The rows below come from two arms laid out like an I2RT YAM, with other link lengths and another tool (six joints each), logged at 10 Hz.
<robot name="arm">
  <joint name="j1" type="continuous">
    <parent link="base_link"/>
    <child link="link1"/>
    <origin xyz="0 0 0.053"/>
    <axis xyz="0 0 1"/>
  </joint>
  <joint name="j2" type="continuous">
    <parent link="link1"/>
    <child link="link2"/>
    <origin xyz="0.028 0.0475 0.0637"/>
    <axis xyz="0 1 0"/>
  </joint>
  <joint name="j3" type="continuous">
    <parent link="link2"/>
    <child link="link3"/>
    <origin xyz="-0.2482 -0.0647 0"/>
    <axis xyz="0 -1 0"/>
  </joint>
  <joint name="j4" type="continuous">
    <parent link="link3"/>
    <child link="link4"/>
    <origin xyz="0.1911 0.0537 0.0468"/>
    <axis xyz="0 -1 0"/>
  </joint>
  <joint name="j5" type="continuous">
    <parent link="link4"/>
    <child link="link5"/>
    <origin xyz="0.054 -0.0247 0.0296"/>
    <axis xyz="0 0 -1"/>
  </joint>
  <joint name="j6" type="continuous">
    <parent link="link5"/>
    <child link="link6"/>
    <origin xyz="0.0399 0 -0.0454"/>
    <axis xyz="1 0 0"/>
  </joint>
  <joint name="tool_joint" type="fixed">
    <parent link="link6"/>
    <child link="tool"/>
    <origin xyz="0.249 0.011 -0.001" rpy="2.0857 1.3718 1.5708"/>
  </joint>
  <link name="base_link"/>
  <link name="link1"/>
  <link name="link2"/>
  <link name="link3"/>
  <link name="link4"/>
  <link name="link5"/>
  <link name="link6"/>
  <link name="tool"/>
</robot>
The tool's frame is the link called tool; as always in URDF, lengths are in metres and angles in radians. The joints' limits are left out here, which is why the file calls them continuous.
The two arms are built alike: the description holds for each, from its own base.
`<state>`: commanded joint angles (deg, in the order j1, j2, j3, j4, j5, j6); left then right.
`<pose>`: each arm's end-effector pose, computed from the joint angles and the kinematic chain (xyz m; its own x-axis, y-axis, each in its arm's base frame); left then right.
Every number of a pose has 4 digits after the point.
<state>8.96 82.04 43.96 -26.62 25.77 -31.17 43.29 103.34 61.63 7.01 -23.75 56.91</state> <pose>0.3016 -0.0595 -0.0156 -0.8551 -0.4432 -0.2692 -0.0069 0.5289 -0.8487 0.2824 0.4507 0.0804 -0.9603 0.2639 -0.0908 0.1895 0.8554 0.4820</pose>
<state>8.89 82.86 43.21 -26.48 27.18 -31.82 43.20 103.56 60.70 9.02 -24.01 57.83</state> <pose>0.2951 -0.0675 -0.0201 -0.8625 -0.4490 -0.2335 -0.0276 0.5024 -0.8642 0.2834 0.4520 0.0810 -0.9590 0.2711 -0.0827 0.1965 0.8462 0.4954</pose>
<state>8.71 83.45 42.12 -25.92 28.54 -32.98 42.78 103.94 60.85 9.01 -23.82 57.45</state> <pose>0.2887 -0.0758 -0.0242 -0.8659 -0.4595 -0.1976 -0.0506 0.4735 -0.8793 0.2878 0.4498 0.0785 -0.9568 0.2770 -0.0878 0.2004 0.8478 0.4909</pose>
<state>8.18 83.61 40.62 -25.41 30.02 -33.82 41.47 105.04 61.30 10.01 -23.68 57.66</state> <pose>0.2796 -0.0864 -0.0279 -0.8733 -0.4591 -0.1629 -0.0675 0.4452 -0.8929 0.3021 0.4458 0.0768 -0.9489 0.3029 -0.0889 0.2218 0.8401 0.4950</pose>
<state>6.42 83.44 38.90 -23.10 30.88 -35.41 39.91 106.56 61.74 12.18 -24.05 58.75</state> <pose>0.2767 -0.0990 -0.0294 -0.8794 -0.4503 -0.1544 -0.0594 0.4256 -0.9029 0.3188 0.4433 0.0773 -0.9391 0.3343 -0.0792 0.2495 0.8221 0.5118</pose>
